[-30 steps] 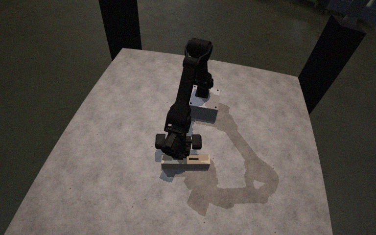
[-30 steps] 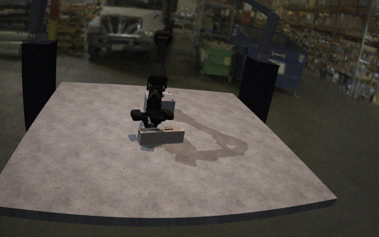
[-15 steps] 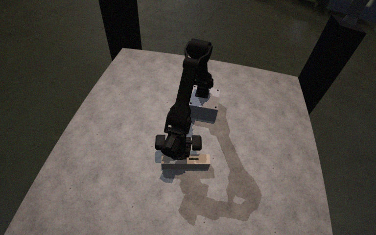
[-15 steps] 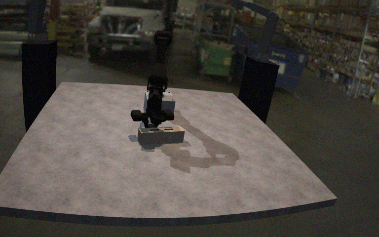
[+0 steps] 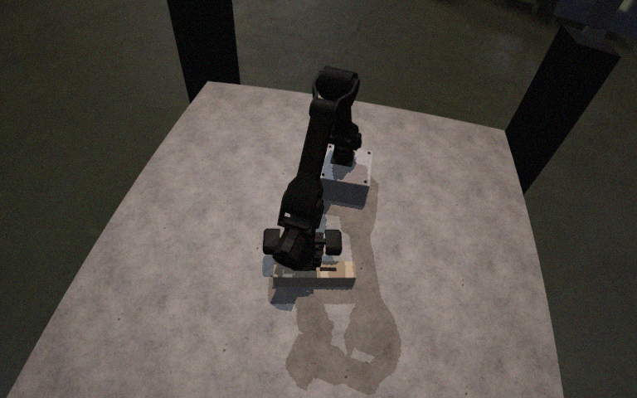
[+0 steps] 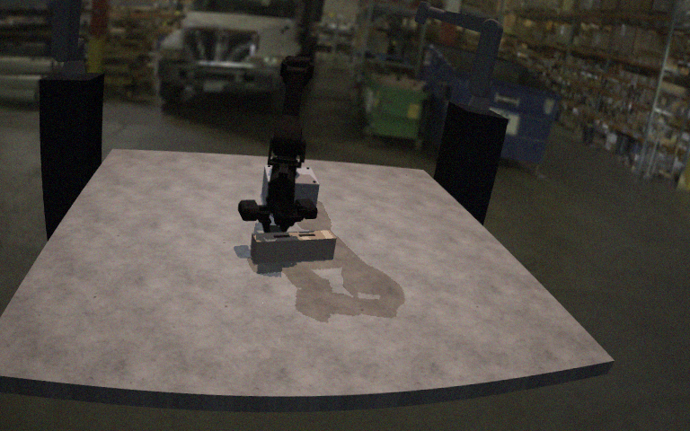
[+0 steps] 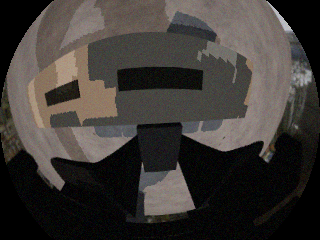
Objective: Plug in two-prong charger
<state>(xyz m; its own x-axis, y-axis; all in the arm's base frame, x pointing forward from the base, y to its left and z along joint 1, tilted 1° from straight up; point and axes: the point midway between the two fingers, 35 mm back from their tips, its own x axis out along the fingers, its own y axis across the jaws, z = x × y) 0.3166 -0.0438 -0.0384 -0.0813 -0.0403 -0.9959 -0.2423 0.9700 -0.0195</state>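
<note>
The black two-prong charger is 20 mm ahead of my gripper tip and 10 mm above it.
</note>
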